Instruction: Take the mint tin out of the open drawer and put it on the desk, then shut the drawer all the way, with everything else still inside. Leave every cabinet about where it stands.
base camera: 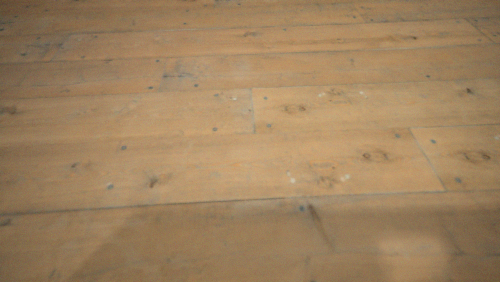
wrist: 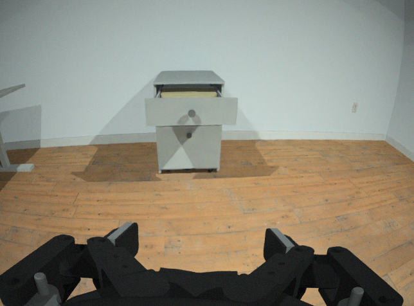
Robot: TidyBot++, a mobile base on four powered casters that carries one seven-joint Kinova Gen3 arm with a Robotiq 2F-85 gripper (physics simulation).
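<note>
A small grey cabinet (wrist: 189, 150) stands against the far wall, a little left of the middle of the wrist view. Its top drawer (wrist: 170, 112) is pulled open, with a round knob on its front. A yellowish strip shows inside behind the drawer front; what it is I cannot tell. The lower drawer front, also with a round knob, looks closed. The mint tin does not show. My gripper (wrist: 200, 240) is open and empty, well in front of the cabinet and apart from it. Part of a pale table-like frame, perhaps the desk (wrist: 16, 168), shows at the left edge.
Wooden floor planks (base camera: 225, 160) (wrist: 210, 210) run between my gripper and the cabinet. A white wall (wrist: 290, 75) stands behind the cabinet, with an outlet (wrist: 355, 107) at the right. Shadows lie on both sides of the cabinet.
</note>
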